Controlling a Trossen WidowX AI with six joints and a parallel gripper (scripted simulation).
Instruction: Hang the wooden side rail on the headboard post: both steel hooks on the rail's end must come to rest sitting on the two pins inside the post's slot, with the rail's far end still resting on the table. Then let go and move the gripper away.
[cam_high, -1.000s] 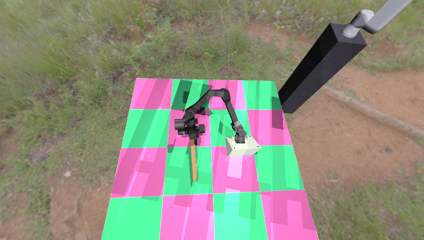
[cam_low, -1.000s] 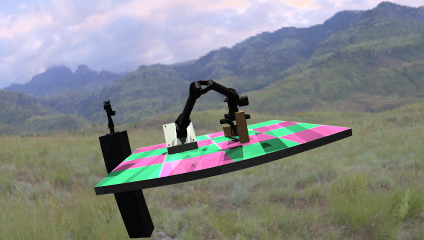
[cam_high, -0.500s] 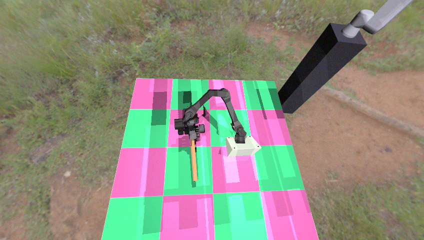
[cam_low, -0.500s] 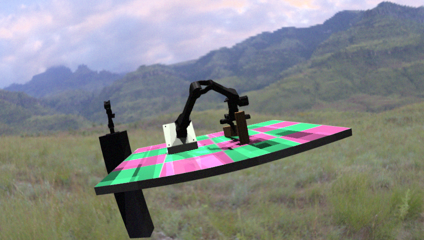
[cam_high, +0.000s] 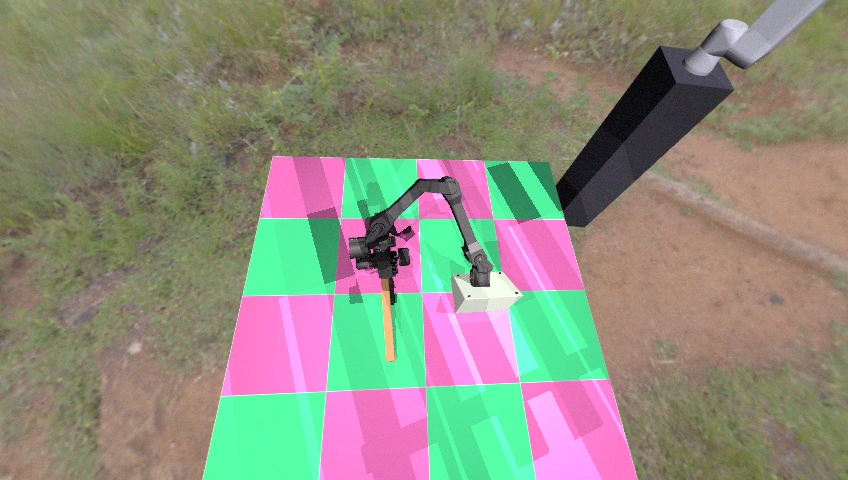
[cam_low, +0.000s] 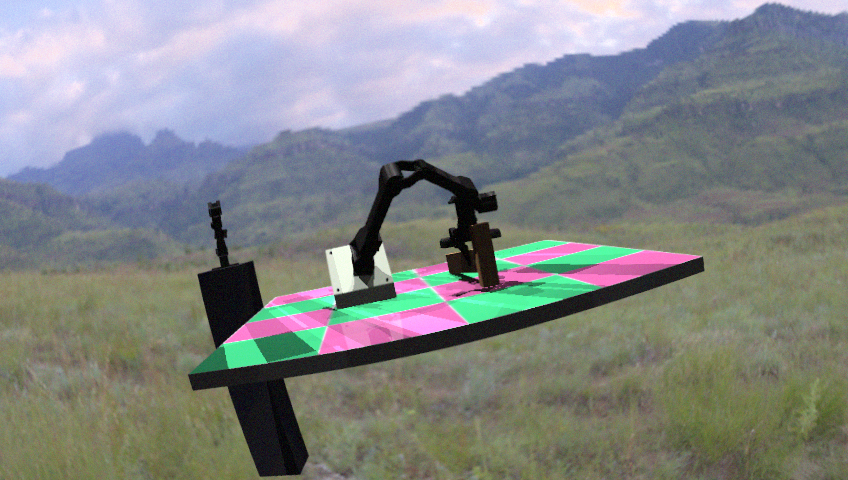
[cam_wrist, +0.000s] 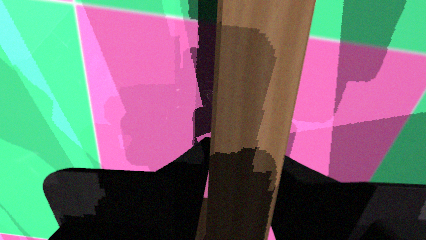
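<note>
My gripper tip is 13 cm to the left of the headboard post, 4 cm below it and 2 cm short of it.
</note>
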